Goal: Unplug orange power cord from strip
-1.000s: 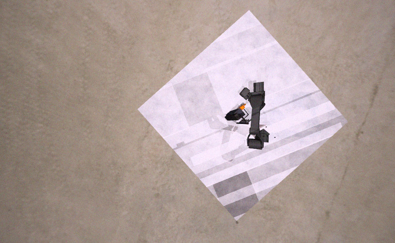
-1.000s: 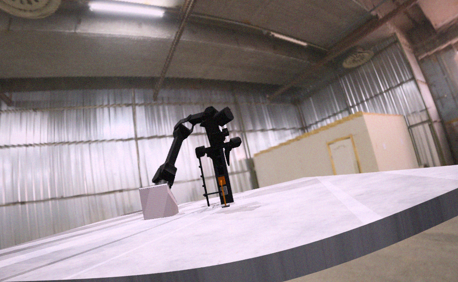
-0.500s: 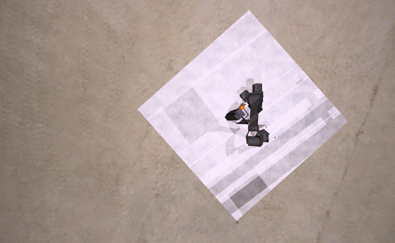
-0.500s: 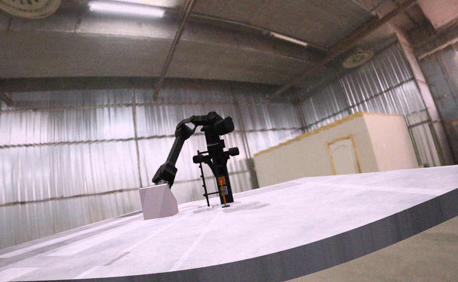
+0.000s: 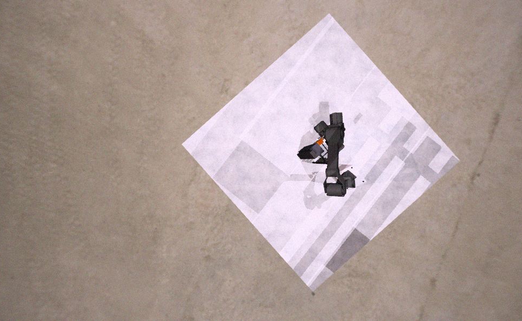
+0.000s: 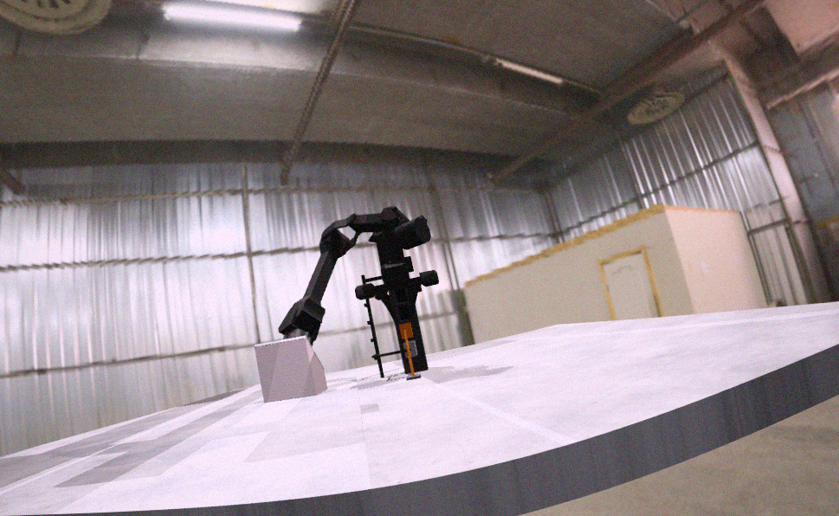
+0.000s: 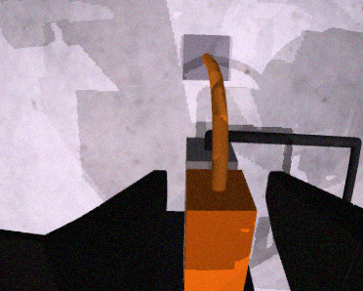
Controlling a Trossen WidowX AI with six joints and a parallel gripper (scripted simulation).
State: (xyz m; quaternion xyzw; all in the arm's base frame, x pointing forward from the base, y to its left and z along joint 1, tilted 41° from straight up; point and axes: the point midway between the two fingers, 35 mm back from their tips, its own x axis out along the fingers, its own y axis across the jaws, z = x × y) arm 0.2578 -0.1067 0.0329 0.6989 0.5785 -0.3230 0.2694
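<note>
Now: the plug 50 mm to the left of my gripper tip and 10 mm below it.
</note>
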